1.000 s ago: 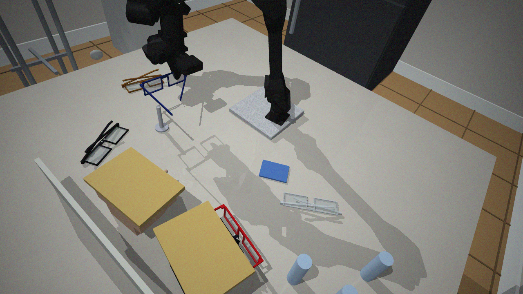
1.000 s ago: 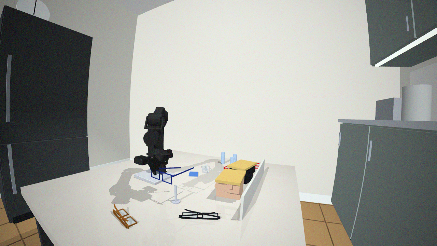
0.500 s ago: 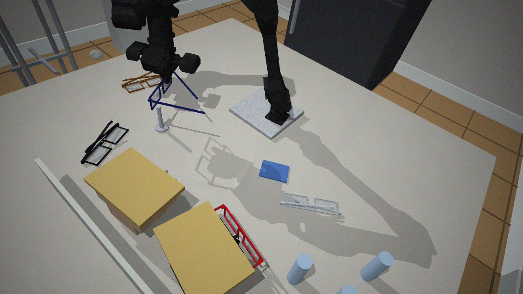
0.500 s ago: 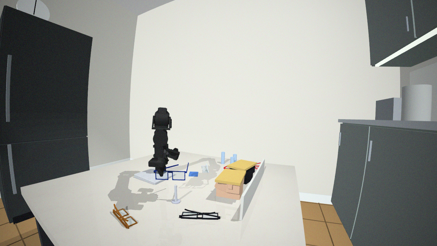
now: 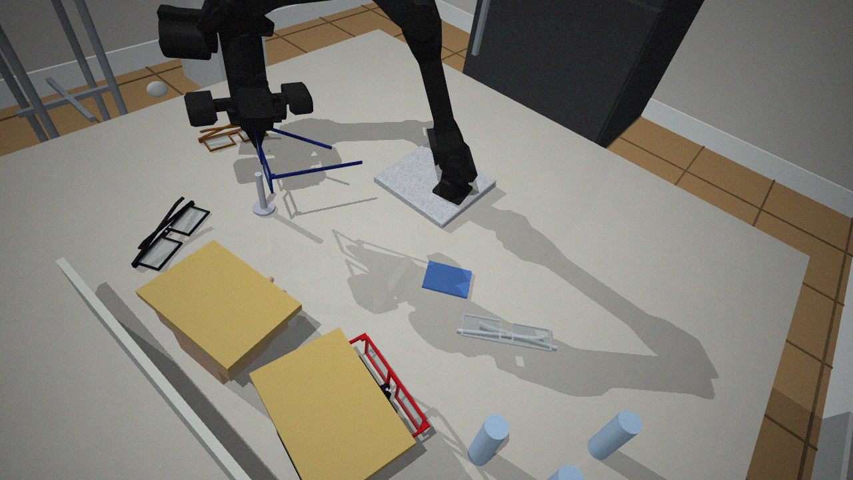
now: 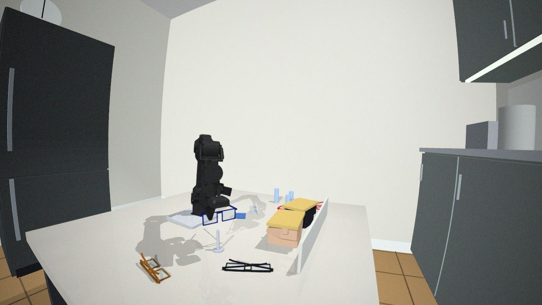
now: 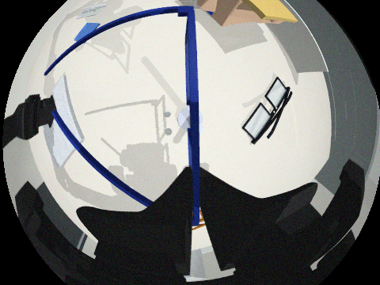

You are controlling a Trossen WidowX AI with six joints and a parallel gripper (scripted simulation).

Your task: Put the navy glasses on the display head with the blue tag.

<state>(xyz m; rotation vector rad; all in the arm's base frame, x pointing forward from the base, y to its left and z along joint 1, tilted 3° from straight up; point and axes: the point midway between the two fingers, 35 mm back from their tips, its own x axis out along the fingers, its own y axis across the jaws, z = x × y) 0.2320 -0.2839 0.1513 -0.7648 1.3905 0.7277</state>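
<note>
The grey post stand is 2 cm ahead of my gripper tip, 1 cm to the left of it and 10 cm below it. From my gripper tip the other things lie so: white panel: 38 cm ahead, 26 cm to the left, 7 cm below; then blue card: 4 cm behind, 38 cm to the left, 12 cm below; then skin-coloured display head: 22 cm ahead, 18 cm to the left, 7 cm below.
</note>
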